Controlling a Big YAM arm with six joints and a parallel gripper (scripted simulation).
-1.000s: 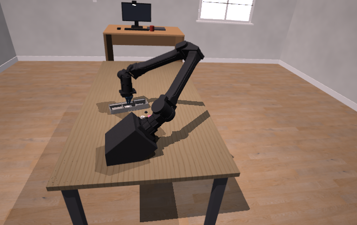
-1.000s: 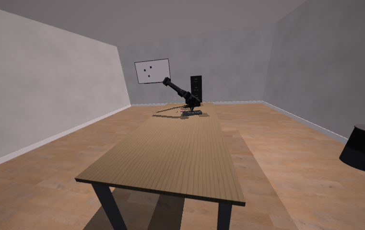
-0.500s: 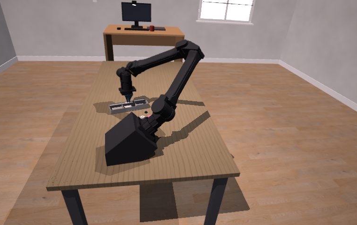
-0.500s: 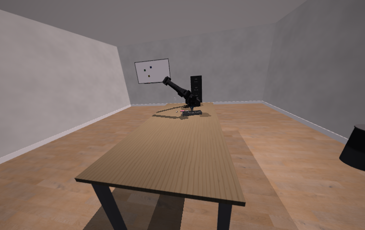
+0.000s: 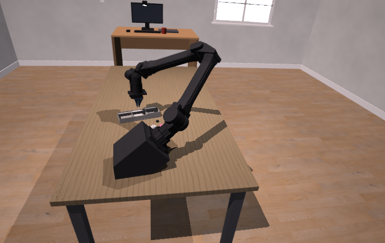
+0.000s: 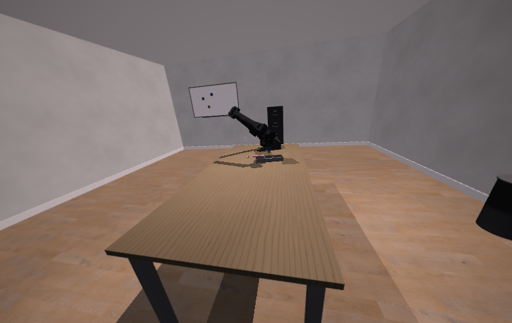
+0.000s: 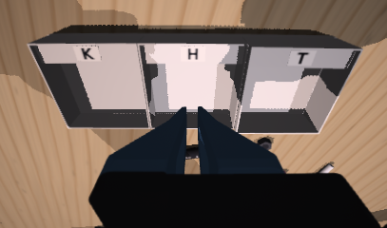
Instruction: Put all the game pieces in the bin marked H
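Right now the grey three-bin tray is 60 mm below my hand. The rest, counted from my hand: small dark object (80 mm behind, 110 mm to the right, 80 mm below); then black battery (110 mm behind, 10 mm to the right, 70 mm below); then white domino (140 mm behind, 70 mm to the right, 70 mm below).
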